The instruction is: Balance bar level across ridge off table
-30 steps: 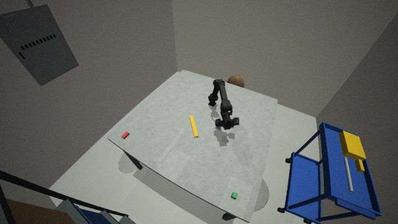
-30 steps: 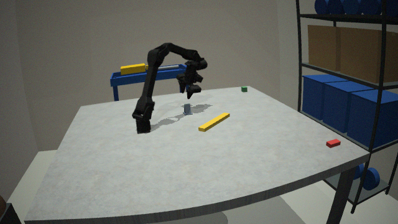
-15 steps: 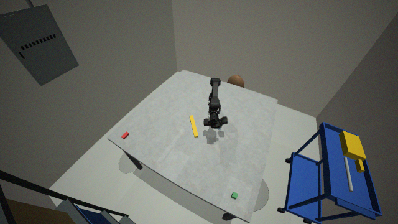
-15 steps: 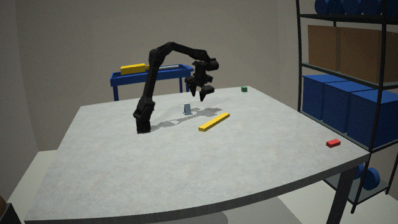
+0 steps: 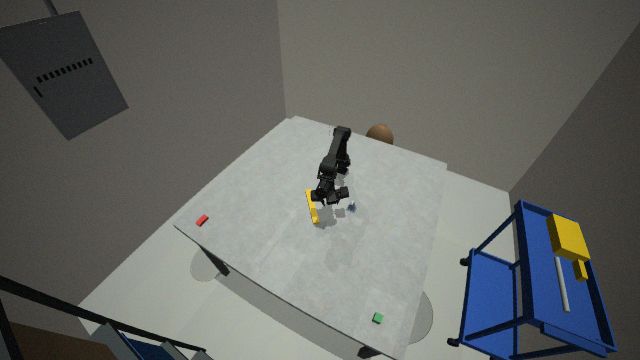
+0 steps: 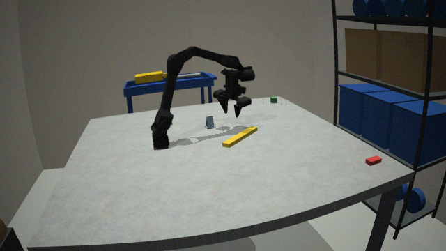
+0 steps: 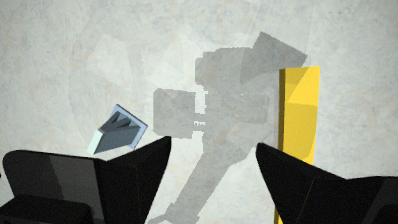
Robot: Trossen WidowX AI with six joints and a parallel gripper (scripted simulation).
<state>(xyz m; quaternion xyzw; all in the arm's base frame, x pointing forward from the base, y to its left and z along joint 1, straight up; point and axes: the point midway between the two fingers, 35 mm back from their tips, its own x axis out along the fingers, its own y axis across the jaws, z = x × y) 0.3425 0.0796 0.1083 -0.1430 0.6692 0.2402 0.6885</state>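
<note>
My gripper tip is 110 mm to the left of the yellow bar, 70 mm above it and 10 mm short of it. Also, from my gripper tip: red block (580 mm to the right, 400 mm ahead, 70 mm below); green block (420 mm to the left, 400 mm ahead, 60 mm below).
</note>
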